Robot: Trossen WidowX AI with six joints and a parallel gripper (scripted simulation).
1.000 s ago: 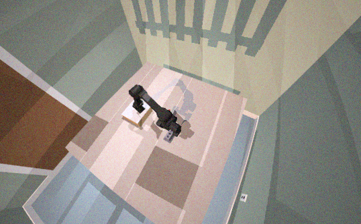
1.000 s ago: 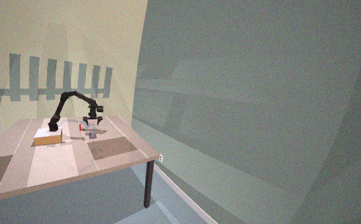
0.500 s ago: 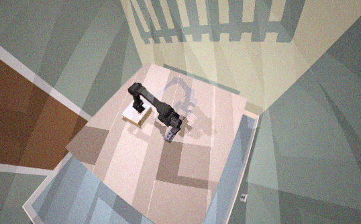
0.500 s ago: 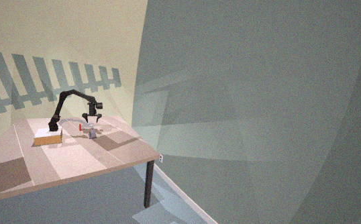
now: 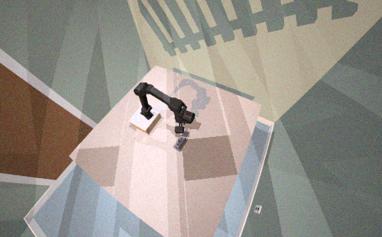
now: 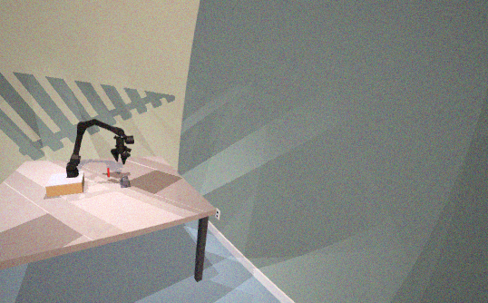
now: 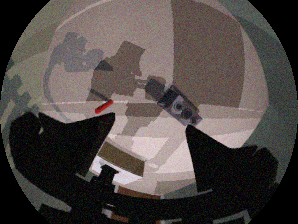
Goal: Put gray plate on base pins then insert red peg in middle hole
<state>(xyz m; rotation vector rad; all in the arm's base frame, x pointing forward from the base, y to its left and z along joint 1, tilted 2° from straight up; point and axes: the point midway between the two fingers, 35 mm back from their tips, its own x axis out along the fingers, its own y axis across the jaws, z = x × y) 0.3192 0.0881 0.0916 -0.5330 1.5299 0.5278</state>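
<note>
Now: the red peg 110 mm below my gripper tip, 110 mm behind it and 80 mm to the left of it. The rest, counted from my gripper tip: gray plate 100 mm below, 80 mm to the right, 40 mm ahead.
</note>
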